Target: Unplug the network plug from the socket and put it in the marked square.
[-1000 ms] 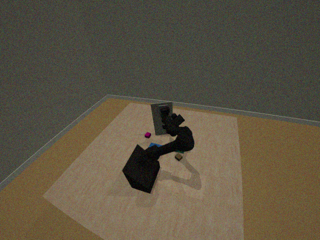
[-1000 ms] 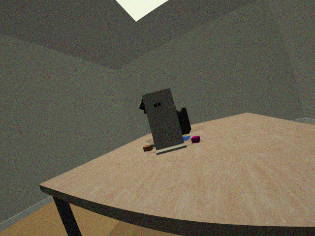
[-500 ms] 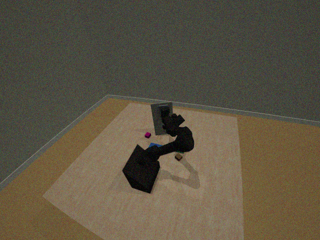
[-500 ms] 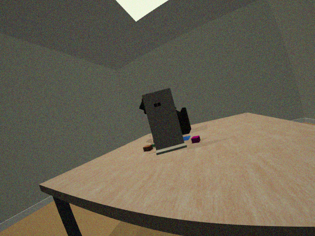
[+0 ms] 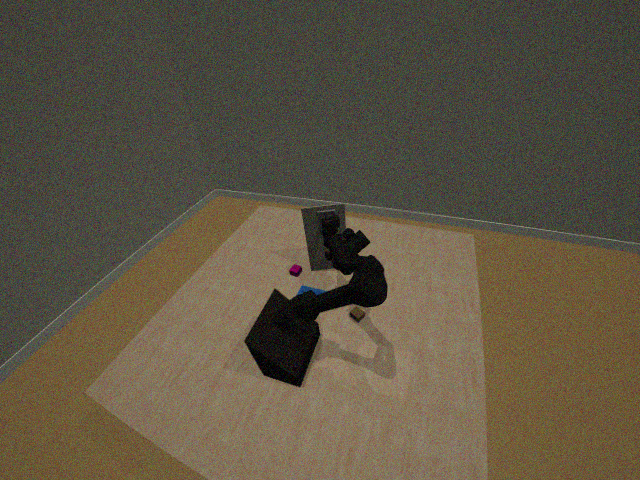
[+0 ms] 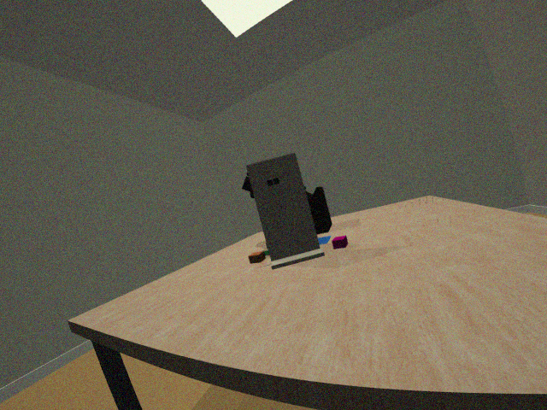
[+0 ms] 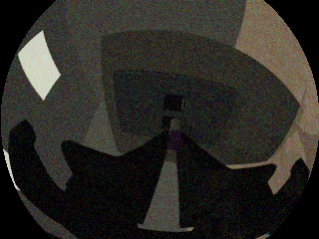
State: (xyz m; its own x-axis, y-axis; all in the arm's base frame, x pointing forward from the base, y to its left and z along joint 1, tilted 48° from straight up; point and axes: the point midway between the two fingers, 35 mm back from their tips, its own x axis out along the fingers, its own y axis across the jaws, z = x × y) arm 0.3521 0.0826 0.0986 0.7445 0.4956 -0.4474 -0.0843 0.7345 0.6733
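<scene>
Right now my gripper tip is 26 cm above the blue marked square, 17 cm past it and 3 cm to the right of it. Also, from my gripper tip: network plug: 1 cm ahead; grey upright panel: 11 cm below, 3 cm ahead, 1 cm to the left.
</scene>
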